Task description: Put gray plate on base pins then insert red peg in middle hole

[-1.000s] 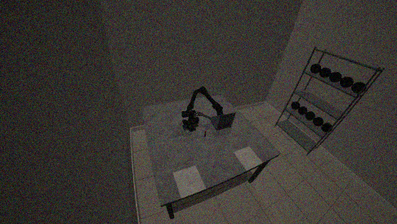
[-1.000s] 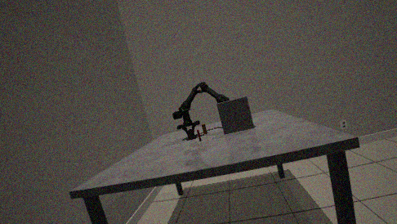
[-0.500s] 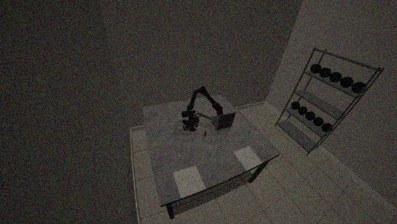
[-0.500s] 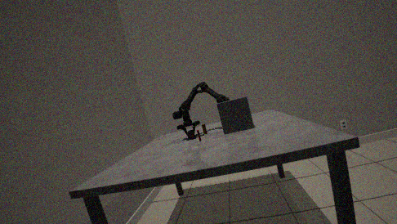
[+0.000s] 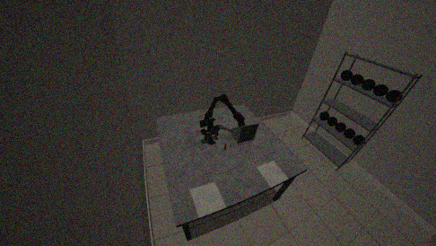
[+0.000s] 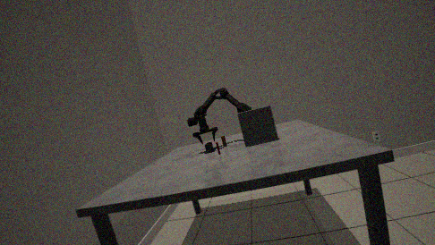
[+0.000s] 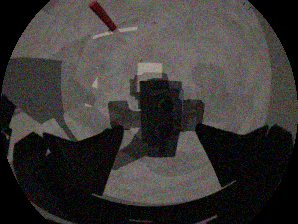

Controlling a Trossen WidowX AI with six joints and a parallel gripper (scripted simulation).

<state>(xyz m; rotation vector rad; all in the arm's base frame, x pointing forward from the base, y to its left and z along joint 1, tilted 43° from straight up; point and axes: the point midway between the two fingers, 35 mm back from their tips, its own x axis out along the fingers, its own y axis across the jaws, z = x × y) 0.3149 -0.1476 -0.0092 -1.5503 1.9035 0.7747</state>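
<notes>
My gripper tip is now 20 mm above the gray plate. The rest, counted from my gripper tip: red peg (190 mm to the left, 70 mm behind, 20 mm below); then small orange piece (110 mm behind, 40 mm to the right, 20 mm below).
</notes>
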